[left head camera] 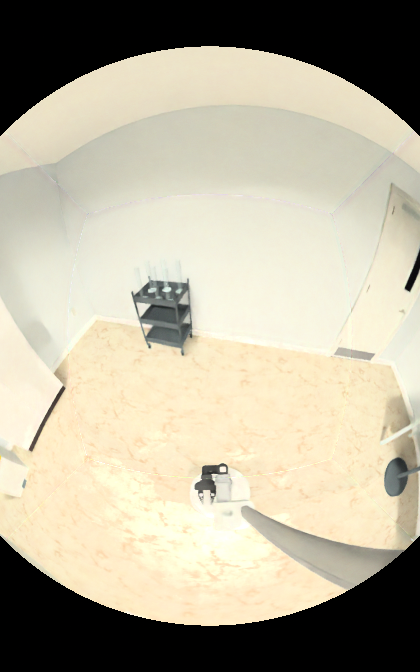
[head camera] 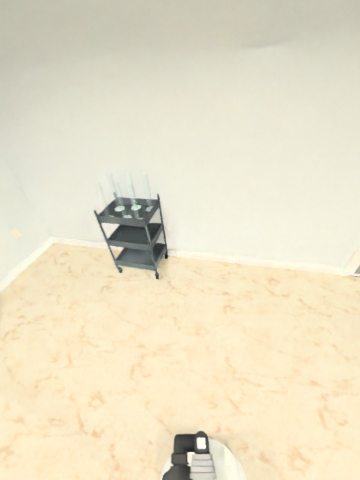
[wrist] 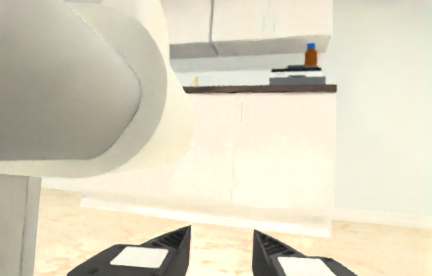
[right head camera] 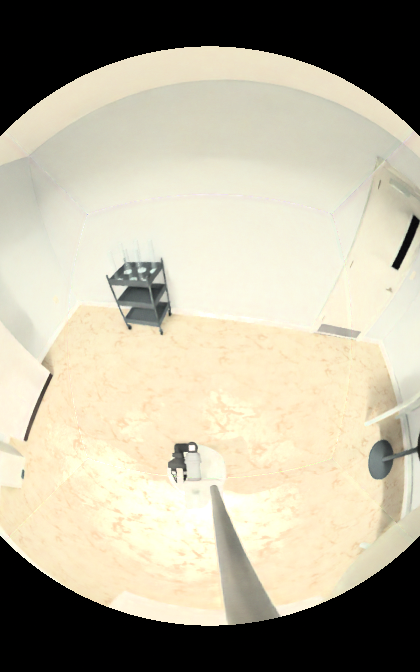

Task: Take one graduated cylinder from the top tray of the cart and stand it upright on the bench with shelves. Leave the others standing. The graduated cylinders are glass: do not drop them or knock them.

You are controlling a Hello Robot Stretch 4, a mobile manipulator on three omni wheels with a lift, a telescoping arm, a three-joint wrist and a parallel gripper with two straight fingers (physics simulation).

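Places are measured from the robot's base along level axes (x right, y ahead, z up), in metres.
Pixels of known places: gripper, between the fingertips: [wrist: 221, 246].
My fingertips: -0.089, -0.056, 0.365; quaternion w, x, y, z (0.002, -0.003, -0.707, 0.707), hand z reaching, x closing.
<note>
Behind a point stands the place of what it marks, as x, y, z.
A dark three-tier cart [head camera: 129, 245] @(-0.540, 1.435, 0.403) [left head camera: 165, 320] [right head camera: 142, 300] stands against the far wall, left of centre in the head views. Several clear graduated cylinders stand upright on its top tray; one graduated cylinder [head camera: 147, 189] @(-0.321, 1.634, 0.837) [left head camera: 178, 274] is at the tray's right side. My gripper [wrist: 221, 246] @(-0.089, -0.056, 0.365) is open and empty, its two dark fingers apart at the bottom of the wrist view. It is folded in over my base, far from the cart. Of the bench with shelves, a white leg [left head camera: 398, 432] [right head camera: 392, 412] seems to show at the right edge; its top and shelves do not show.
A stool with a dark round base [left head camera: 396, 476] [right head camera: 380, 459] stands at the right. A door [left head camera: 380, 280] [right head camera: 362, 260] is in the right wall. A white cabinet [left head camera: 22, 390] [right head camera: 20, 380] is at the left. The wrist view shows a kitchen counter [wrist: 260, 89] @(-0.308, -1.464, 0.855) with a brown bottle [wrist: 311, 57] @(-0.704, -1.696, 1.176).
</note>
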